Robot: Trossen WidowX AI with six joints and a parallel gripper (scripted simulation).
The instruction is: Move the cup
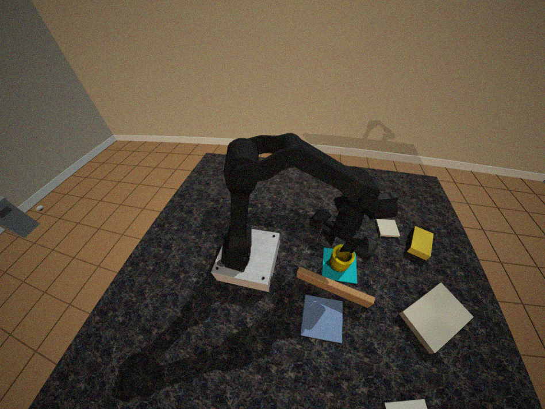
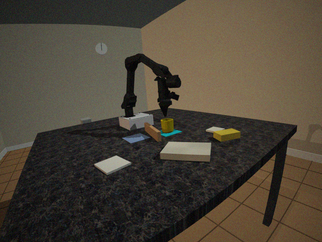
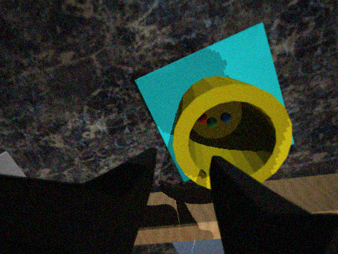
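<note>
The yellow cup is 5 cm below my gripper tip, 2 cm ahead of it and 1 cm to the right of it. The rest, counted from my gripper tip: wooden block 10 cm to the right, 7 cm below, 1 cm ahead; grey-blue pad 19 cm to the right, 10 cm below; white slab 33 cm ahead, 12 cm to the right, 8 cm below.
</note>
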